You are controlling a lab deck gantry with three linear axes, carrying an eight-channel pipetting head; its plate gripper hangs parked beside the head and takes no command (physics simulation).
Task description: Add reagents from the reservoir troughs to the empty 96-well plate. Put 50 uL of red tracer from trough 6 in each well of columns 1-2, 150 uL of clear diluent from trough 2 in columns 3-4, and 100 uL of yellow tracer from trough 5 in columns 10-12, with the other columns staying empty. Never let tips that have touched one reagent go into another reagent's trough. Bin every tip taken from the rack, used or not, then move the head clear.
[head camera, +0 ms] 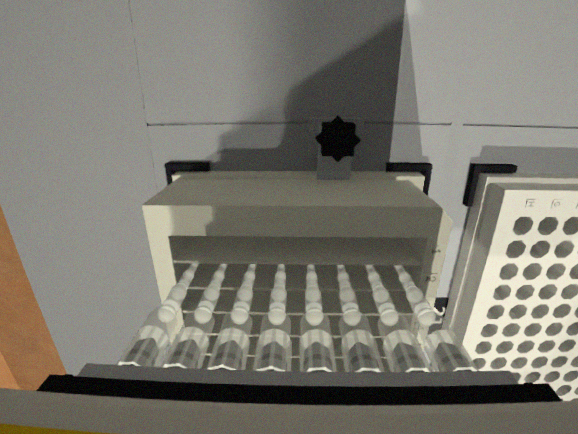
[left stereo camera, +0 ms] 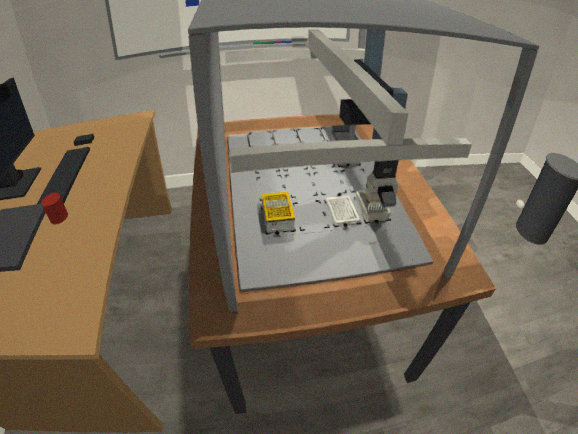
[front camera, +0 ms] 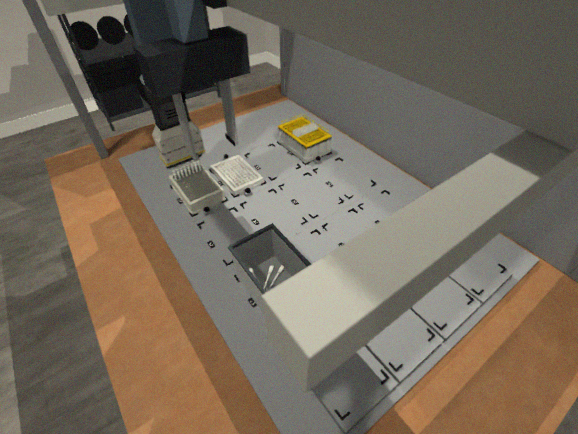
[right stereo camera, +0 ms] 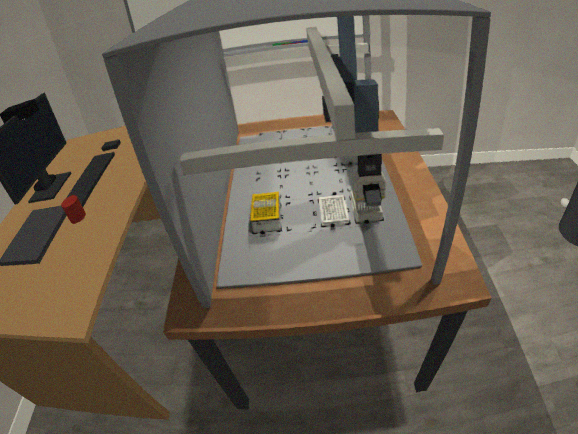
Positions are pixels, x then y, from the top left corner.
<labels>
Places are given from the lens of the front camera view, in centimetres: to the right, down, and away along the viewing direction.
grey side wall (front camera: 431,136): 32, -18, 73
</labels>
